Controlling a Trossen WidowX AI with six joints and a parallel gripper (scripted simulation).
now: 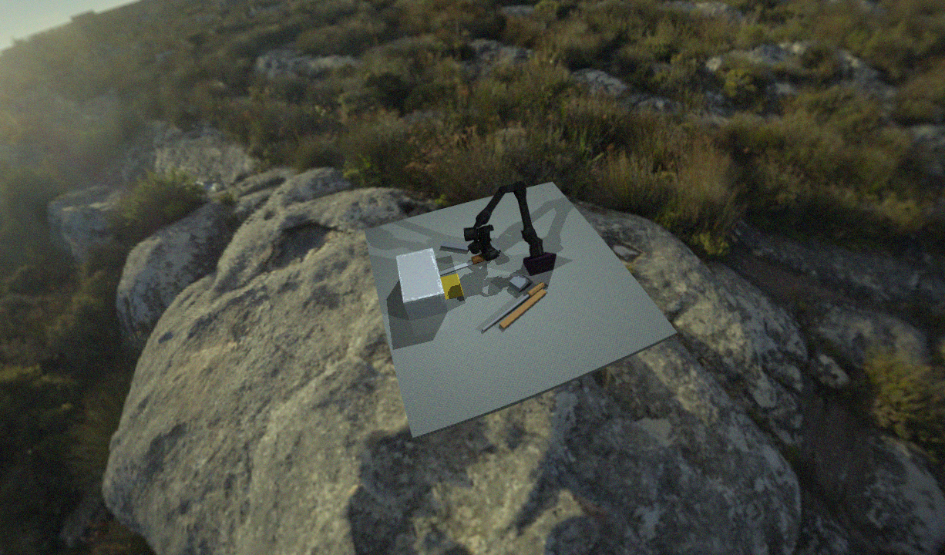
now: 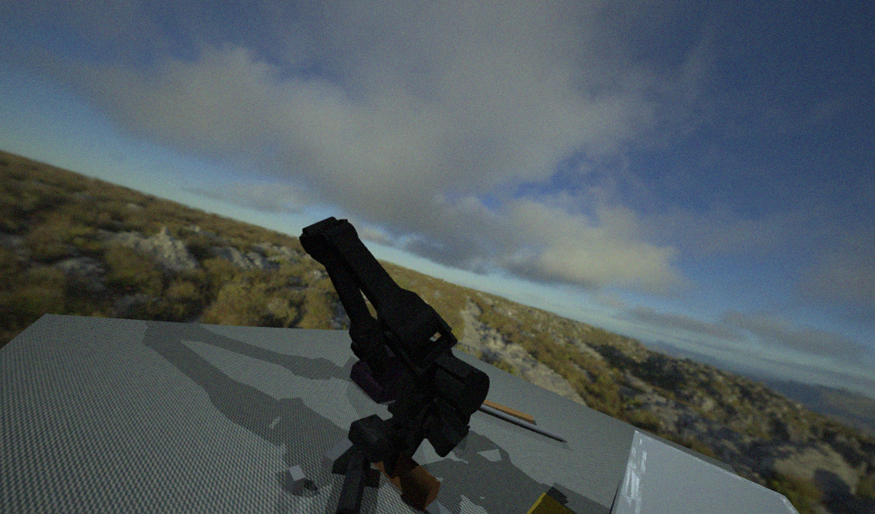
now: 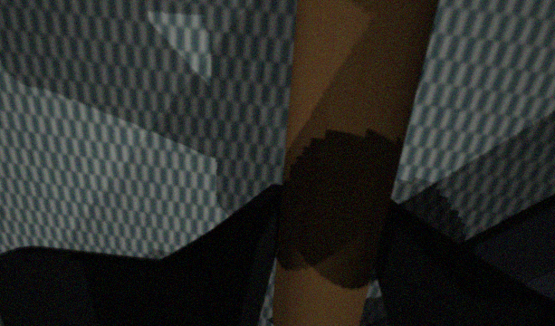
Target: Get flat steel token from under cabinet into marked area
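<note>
Now: gripper tip 8 cm past the grey bar and 5 cm to the left of it. Also, from my gripper tip: grey block (8 cm behind, 24 cm to the left, 1 cm above); small grey cube (6 cm behind, 14 cm to the right); wooden stick (3 cm behind, 38 cm to the left).
</note>
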